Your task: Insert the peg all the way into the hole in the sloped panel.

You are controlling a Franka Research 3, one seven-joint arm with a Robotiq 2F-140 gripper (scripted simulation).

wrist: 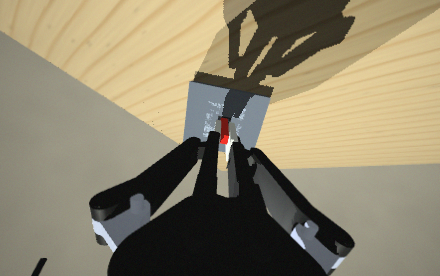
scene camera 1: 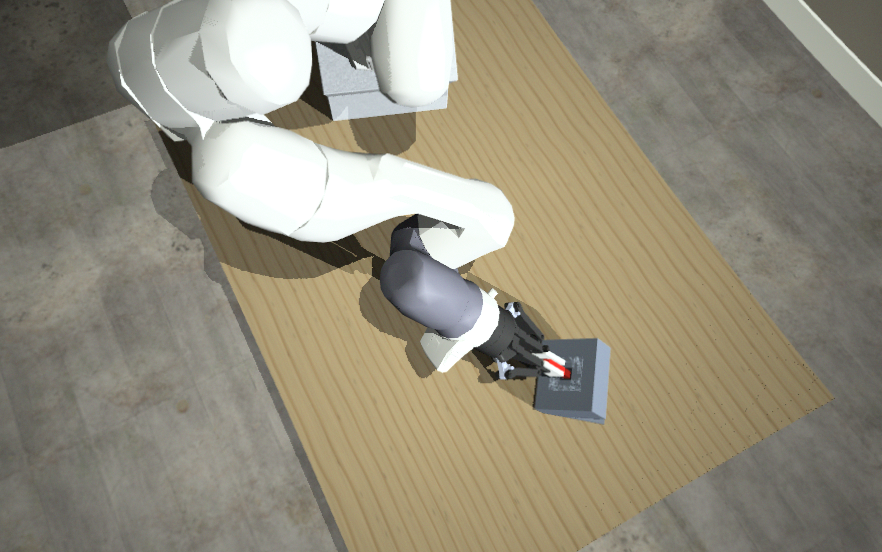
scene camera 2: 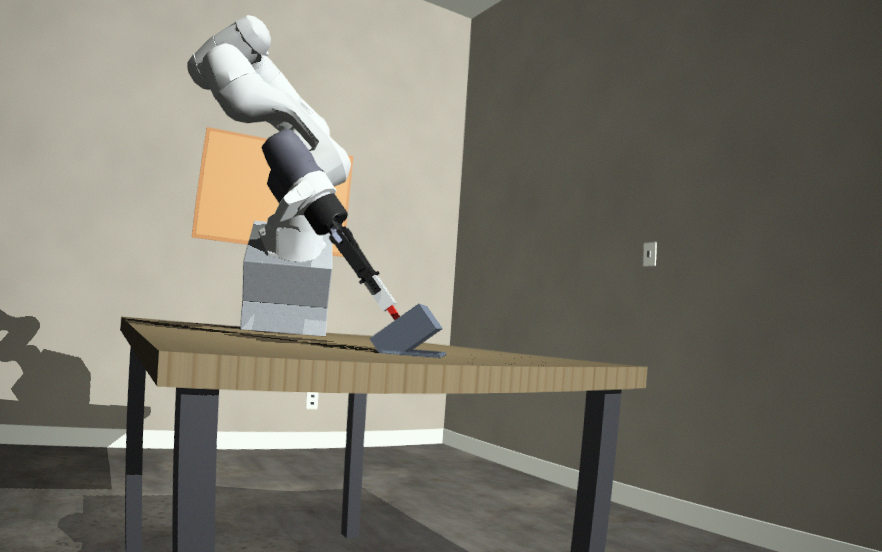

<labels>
my gripper: wrist 223, 129; scene camera 1; scene camera 2
same spot on my gripper: (scene camera 1: 532, 342) = (scene camera 2: 364, 258)
</labels>
